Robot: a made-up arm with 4 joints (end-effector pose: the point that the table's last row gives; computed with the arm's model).
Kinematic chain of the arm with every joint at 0, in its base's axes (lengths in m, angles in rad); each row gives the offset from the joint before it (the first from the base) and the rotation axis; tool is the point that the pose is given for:
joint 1: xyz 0 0 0.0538 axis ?
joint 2: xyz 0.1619 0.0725 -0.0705 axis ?
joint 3: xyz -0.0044 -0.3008 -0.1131 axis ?
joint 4: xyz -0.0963 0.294 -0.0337 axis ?
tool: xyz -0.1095 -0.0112 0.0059
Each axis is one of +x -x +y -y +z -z.
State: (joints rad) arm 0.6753 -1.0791 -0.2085 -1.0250
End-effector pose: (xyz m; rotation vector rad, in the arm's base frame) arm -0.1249 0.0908 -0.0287 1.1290 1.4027 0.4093
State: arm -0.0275 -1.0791 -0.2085 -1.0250
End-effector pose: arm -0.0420 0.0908 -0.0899 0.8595 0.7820 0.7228
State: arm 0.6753 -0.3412 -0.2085 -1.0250
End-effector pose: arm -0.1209 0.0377 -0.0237 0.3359 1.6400 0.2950
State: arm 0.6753 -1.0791 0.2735 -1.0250
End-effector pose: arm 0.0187 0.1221 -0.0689 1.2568 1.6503 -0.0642
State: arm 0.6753 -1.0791 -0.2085 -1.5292
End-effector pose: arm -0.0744 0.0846 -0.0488 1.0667 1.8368 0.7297
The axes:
joint 1: +y
joint 2: -x
joint 3: -z
joint 4: -y

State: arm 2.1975 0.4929 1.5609 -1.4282
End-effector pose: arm -0.2679 -0.1144 -0.2945 -1.3080 2.2290 -1.7810
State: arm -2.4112 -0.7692 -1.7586 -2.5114
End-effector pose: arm 0.3439 -0.1241 0.2586 -1.4695 -0.5993 -0.9360
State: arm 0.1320 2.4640 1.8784 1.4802
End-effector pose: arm 0.4969 0.1303 0.2942 1.5207 1.8833 -0.5675
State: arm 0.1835 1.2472 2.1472 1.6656
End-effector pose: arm 0.4748 -0.2907 0.1755 2.2308 1.9364 0.6272
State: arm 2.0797 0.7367 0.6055 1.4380
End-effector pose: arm -0.3335 -0.0999 -0.0150 -0.4357 0.3731 0.8123
